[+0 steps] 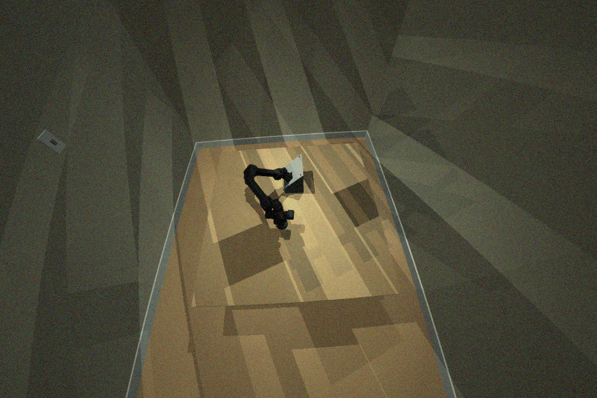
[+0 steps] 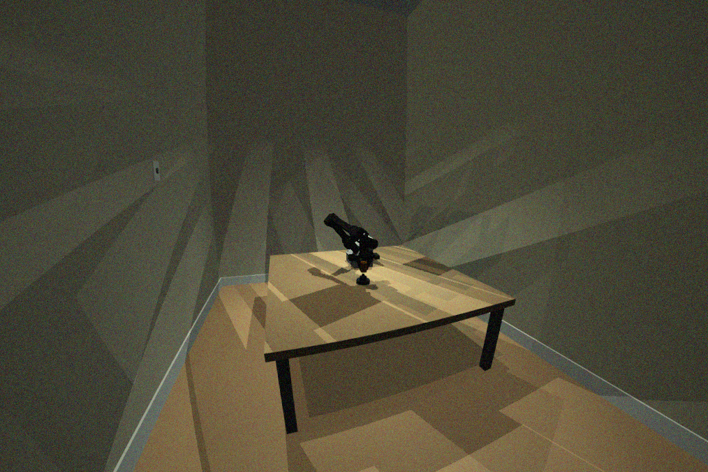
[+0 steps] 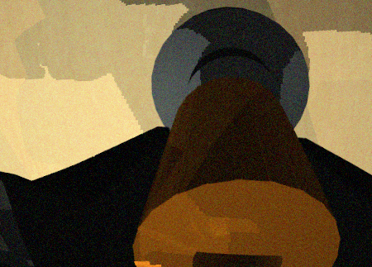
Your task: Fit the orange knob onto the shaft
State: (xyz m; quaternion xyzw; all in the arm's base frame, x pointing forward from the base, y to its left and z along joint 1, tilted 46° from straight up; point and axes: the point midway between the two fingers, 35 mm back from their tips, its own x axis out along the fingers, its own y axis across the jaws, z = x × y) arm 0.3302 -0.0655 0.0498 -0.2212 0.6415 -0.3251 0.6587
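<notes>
Right now my gripper tip is 5 cm above the round dark pedestal. Round my gripper tip: orange knob: 2 cm above.
</notes>
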